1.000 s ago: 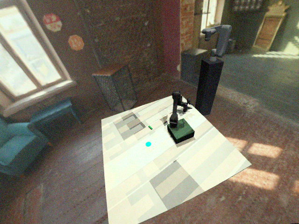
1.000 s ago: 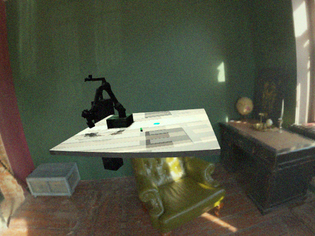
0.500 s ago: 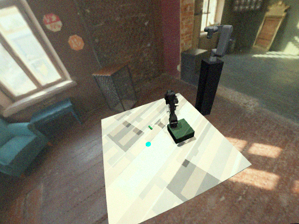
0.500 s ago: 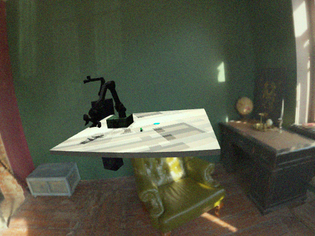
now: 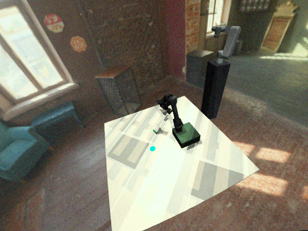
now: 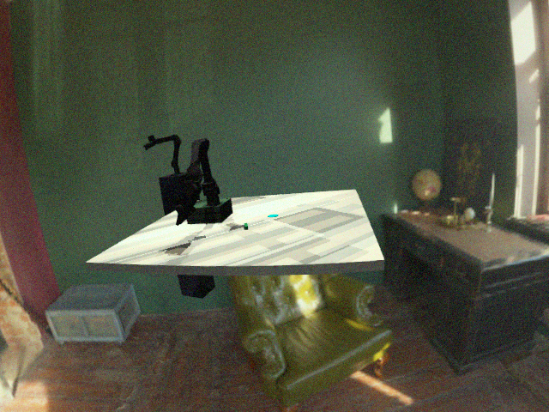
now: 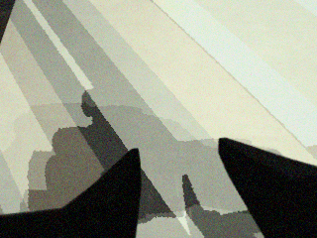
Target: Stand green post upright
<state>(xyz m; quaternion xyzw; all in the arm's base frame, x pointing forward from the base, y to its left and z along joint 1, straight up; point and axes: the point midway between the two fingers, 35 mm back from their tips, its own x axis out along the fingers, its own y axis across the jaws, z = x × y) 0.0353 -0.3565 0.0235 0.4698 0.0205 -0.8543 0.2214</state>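
The green post lies 240 mm to the left of my gripper tip, 240 mm ahead of it and 80 mm below it. Also, from my gripper tip: cyan circle 460 mm to the left, 300 mm ahead, 90 mm below.
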